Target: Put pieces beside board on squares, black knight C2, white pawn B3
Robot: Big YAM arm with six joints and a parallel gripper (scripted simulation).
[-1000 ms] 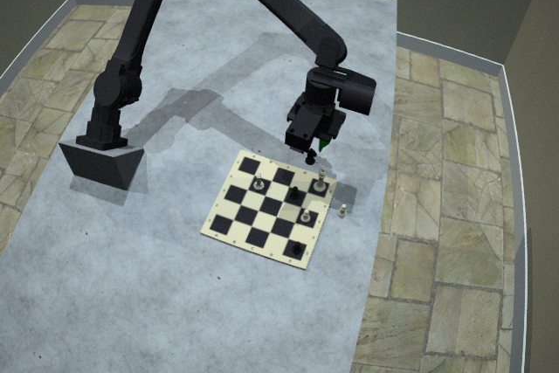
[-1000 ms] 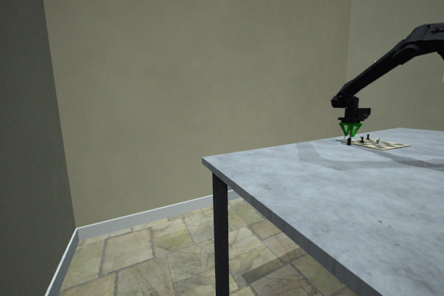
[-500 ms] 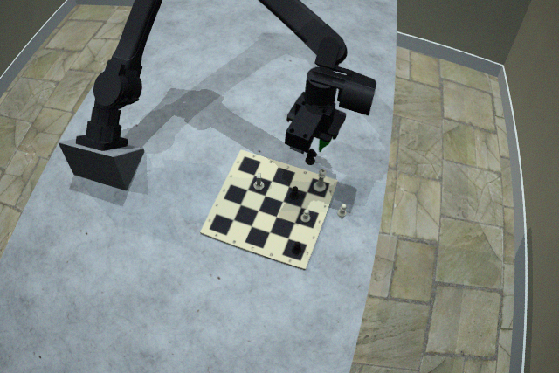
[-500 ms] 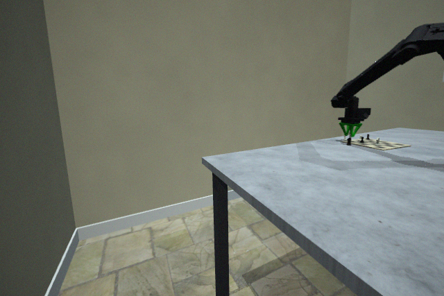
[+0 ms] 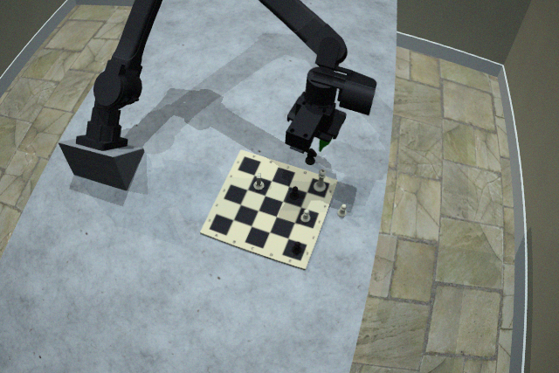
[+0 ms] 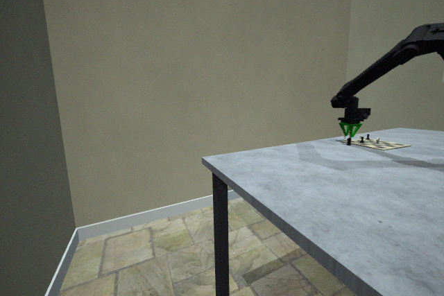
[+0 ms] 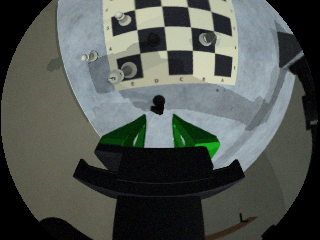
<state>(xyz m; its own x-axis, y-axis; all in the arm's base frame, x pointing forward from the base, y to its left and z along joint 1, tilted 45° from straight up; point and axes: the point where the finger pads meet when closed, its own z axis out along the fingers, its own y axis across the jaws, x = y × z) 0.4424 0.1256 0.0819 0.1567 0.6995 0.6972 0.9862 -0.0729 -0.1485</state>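
The black knight lies 40 mm below my hand. The rest, counted from my hand: tall white piece (40 mm ahead, 70 mm to the right, 20 mm below); then chessboard (50 mm behind, 140 mm to the right, 50 mm below).
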